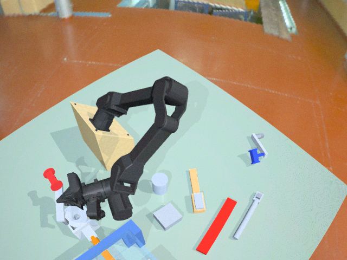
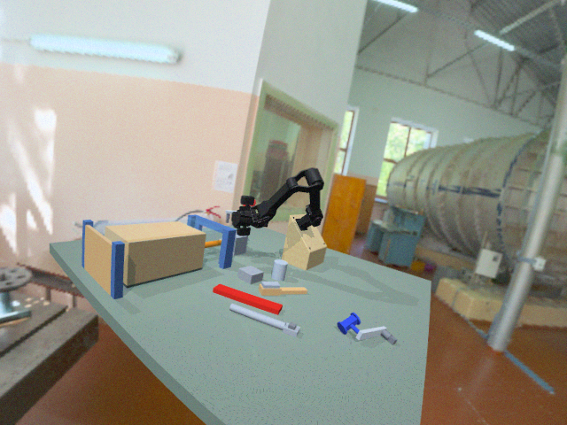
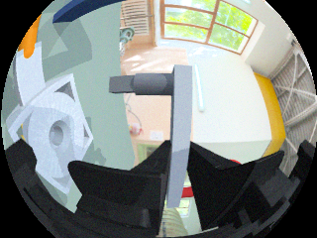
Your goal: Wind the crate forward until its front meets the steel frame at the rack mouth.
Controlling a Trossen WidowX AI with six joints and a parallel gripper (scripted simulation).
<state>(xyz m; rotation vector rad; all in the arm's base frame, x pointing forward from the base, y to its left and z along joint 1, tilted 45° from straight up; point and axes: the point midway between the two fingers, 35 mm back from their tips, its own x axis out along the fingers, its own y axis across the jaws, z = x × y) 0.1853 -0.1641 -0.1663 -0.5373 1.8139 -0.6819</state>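
Right now the red knob is 40 mm behind my gripper tip, 30 mm to the left of it and 40 mm above it. The rest, counted from my gripper tip: pale grey winch 10 mm to the left, 160 mm below; then winch handle 10 mm behind, 10 mm to the left, 10 mm above; then blue frame 180 mm ahead, 30 mm to the left, 90 mm below.
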